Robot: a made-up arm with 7 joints.
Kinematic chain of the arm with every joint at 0, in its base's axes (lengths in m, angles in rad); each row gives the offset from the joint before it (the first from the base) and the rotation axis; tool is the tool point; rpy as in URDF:
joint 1: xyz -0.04 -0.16 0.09 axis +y
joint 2: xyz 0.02 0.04 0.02 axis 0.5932 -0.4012 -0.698
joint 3: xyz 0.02 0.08 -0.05 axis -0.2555 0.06 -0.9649
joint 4: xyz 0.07 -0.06 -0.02 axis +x
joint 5: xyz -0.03 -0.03 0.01 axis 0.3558 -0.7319 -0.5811
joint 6: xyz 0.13 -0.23 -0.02 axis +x
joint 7: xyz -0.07 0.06 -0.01 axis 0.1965 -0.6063 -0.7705
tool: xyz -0.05 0.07 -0.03 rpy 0 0 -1.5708
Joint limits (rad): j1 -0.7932..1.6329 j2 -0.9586..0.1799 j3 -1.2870..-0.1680 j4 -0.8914..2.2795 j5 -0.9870..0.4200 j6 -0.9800..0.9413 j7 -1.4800..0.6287
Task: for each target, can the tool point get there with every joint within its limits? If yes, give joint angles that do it. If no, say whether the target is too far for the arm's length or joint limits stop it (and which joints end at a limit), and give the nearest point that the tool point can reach.
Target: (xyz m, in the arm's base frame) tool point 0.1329 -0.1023 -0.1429
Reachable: yes | joints 0.1771 -0.3961 -1.0218 0.2976 -0.3356 -0.2496 -0.7640
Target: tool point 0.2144 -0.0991 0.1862
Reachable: yes | joints -0.3720 -0.2263 -1.0216 -0.5293 -0.5690 -0.3737 -1.0444
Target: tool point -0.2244 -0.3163 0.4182
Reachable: no: joint limits stop it (at a limit: joint 1, joint 2, joint 3, joint 4, joint 6, joint 7) | nearest point -0.2022 -0.2127 0.2966 | short by 0.161 m
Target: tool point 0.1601 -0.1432 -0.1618
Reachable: yes | joints 0.4985 0.0314 -1.0545 -0.3073 -0.1904 -0.7222 -0.2968
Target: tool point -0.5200 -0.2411 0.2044
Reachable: no: joint limits stop it (at a limit: joint 1, joint 2, joint 6) | nearest point -0.3934 -0.1642 0.1588 | short by 0.155 m
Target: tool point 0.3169 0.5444 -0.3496
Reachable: no: too far | nearest point 0.1446 0.1581 -0.1373 | short by 0.473 m
